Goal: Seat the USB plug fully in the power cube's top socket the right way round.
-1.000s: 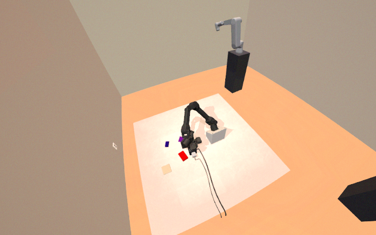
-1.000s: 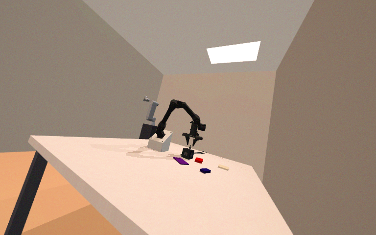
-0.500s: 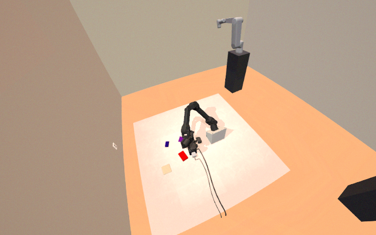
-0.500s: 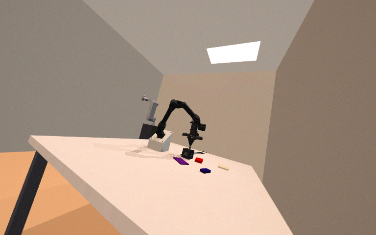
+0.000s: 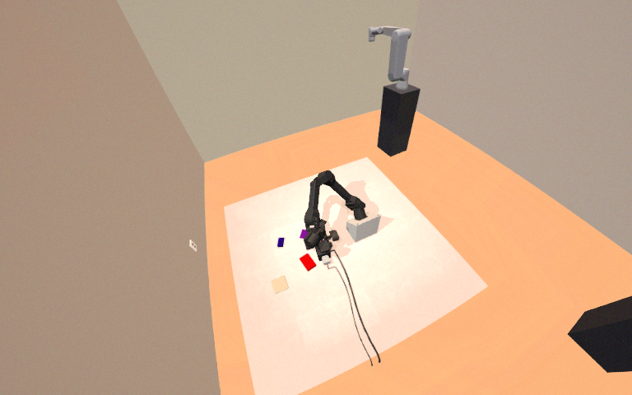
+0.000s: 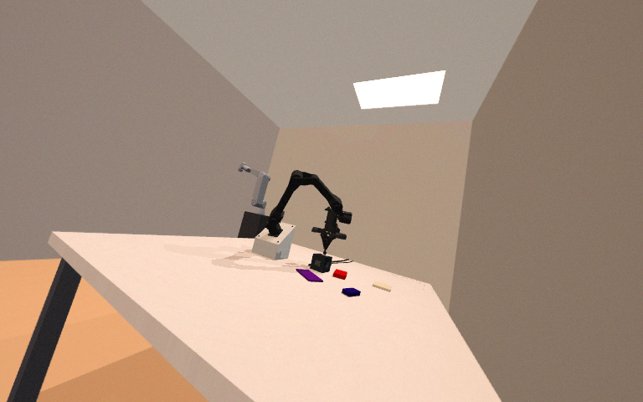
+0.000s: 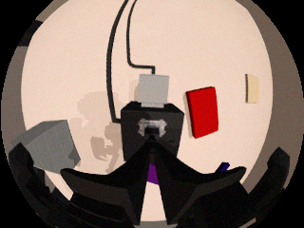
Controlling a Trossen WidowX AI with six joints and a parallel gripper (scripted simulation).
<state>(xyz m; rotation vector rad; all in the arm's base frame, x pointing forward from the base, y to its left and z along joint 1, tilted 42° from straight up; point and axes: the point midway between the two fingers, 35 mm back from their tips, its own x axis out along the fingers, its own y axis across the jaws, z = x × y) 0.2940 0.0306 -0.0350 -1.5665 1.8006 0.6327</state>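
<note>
My gripper tip is now 110 mm short of the red block and 100 mm above it. Round my gripper tip: USB plug (20 mm below); then purple tile (10 mm ahead, 170 mm to the right, 100 mm below); then dark blue block (200 mm ahead, 220 mm to the right, 100 mm below).
</note>
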